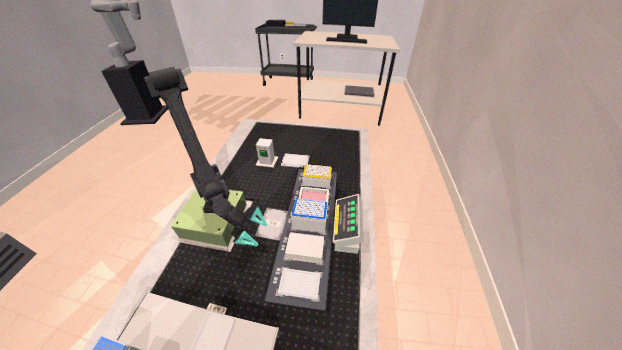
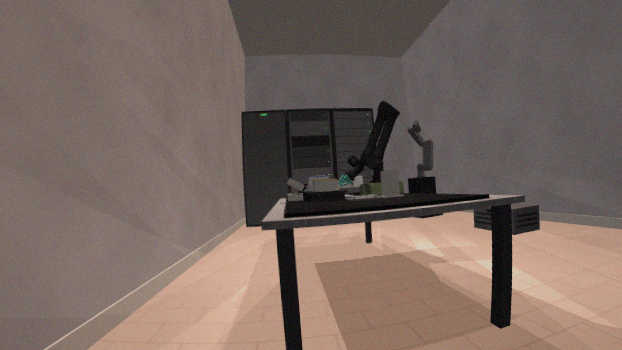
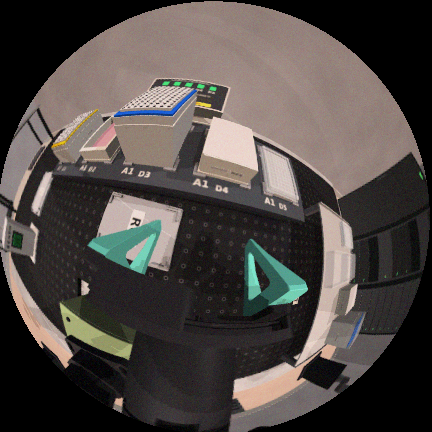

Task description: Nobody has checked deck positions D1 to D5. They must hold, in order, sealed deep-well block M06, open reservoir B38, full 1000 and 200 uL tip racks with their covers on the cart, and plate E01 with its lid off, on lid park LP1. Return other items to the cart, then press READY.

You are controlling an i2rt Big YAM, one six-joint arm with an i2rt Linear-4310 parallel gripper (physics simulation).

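Places are measured from the arm's base along level axes (x right, y ahead, z up), in metres.
Pixels of known places: gripper, between the fingertips: (image 1: 262, 235) (image 2: 339, 184) (image 3: 203, 234); arm's base, origin of its link: (image 2: 379, 182).
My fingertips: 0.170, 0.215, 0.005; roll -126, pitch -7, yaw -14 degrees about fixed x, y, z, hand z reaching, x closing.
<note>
Ahead of a thing's pixels: the offset from my fingertips to its middle, as dx, dy, dz. "spot": to the spot under its first point.
My gripper (image 1: 253, 228) (image 2: 345, 180) (image 3: 203, 234) is open and empty, on the near side of the deck rail (image 3: 170, 179). On the rail, a yellow-rimmed tip rack @(-0.317, +0.220, +0.000) (image 1: 317, 173) (image 3: 75, 138) stands at D1. A reservoir @(-0.195, +0.199, -0.017) (image 1: 314, 196) (image 3: 101, 145) with pink contents is at D2. A tall blue-rimmed tip rack @(-0.073, +0.177, +0.016) (image 1: 310, 215) (image 3: 155, 135) is at D3, a plain cream block @(+0.049, +0.156, -0.012) (image 1: 305, 247) (image 3: 230, 150) at D4, and a flat white plate @(+0.172, +0.135, -0.025) (image 1: 299, 284) (image 3: 280, 172) at D5. The panel @(spot: -0.030, +0.315, +0.036) (image 1: 347, 220) (image 3: 216, 93) behind shows several green lights.
A grey pad @(spot: -0.103, +0.020, -0.073) (image 1: 272, 223) (image 3: 112, 215) marked R lies in front of D3. The cart @(spot: +0.287, -0.269, -0.020) (image 1: 165, 320) (image 3: 327, 250) bears a blue-rimmed box @(spot: +0.372, -0.332, +0.083) (image 1: 110, 344) (image 3: 346, 330). A small flat white piece @(-0.520, +0.113, -0.066) (image 1: 295, 160) (image 3: 41, 197), a green-screen device @(spot: -0.493, -0.041, +0.015) (image 1: 265, 151) (image 3: 17, 240) and a green box (image 1: 200, 220) (image 3: 97, 330) stand around.
</note>
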